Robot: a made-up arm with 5 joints.
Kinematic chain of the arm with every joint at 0, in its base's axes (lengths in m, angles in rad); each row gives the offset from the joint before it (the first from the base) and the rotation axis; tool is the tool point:
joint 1: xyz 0 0 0.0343 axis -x
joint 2: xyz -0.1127 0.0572 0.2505 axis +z
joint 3: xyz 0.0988 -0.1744 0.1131 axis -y
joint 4: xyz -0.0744 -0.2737 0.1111 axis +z
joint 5: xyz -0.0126 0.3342 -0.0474 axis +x
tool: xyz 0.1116 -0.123 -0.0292
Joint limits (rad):
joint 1: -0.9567..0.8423
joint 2: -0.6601..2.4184
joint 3: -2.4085..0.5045
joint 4: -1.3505..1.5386
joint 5: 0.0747..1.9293
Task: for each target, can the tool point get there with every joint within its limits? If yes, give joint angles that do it. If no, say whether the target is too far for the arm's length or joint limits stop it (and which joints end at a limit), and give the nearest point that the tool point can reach.
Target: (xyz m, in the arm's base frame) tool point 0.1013 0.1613 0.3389
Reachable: yes | joints 0.0312 1.2114 0.0451 -0.1309 1.0349
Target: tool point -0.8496 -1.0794 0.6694
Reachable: no: too far | nearest point -0.4364 -0.6728 0.4302 | short by 0.627 m
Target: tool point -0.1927 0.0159 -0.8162
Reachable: no: joint limits stop it (at a limit: joint 1, joint 4, joint 5) | nearest point -0.1642 -0.2620 -0.2967 | short by 0.590 m
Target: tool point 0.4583 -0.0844 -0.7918
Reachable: no: joint limits stop it (at a limit: joint 1, joint 4, joint 5) | nearest point 0.1926 -0.2492 -0.2309 | short by 0.642 m
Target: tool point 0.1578 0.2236 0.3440
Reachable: yes | joints 0.3670 1.1522 0.2517 -0.1046 0.3548
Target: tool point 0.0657 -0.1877 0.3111
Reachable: yes | joints -0.4699 0.6557 -0.7803 0.0579 0.6650
